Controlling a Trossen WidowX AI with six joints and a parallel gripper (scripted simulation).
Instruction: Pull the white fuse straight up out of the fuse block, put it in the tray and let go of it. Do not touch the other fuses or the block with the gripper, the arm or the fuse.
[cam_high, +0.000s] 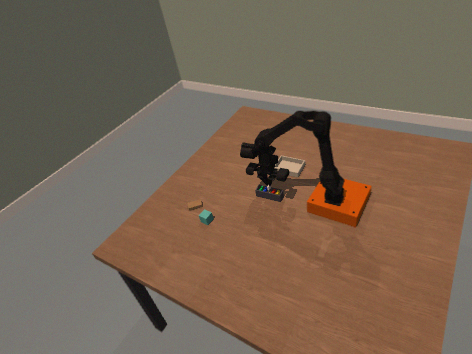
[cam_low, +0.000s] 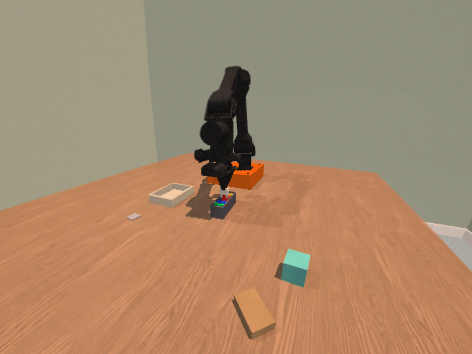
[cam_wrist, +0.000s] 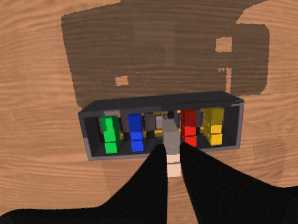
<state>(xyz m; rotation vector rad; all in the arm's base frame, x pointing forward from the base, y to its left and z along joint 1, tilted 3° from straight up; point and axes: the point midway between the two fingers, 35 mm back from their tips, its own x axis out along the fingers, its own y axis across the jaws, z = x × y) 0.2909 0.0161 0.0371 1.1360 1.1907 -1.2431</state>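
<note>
Right now the red fuse is 4 cm below my gripper tip and 2 cm behind it. The rest, counted from my gripper tip: white fuse 1 cm below; blue fuse 4 cm below, 2 cm ahead; yellow fuse 4 cm below, 4 cm behind.
</note>
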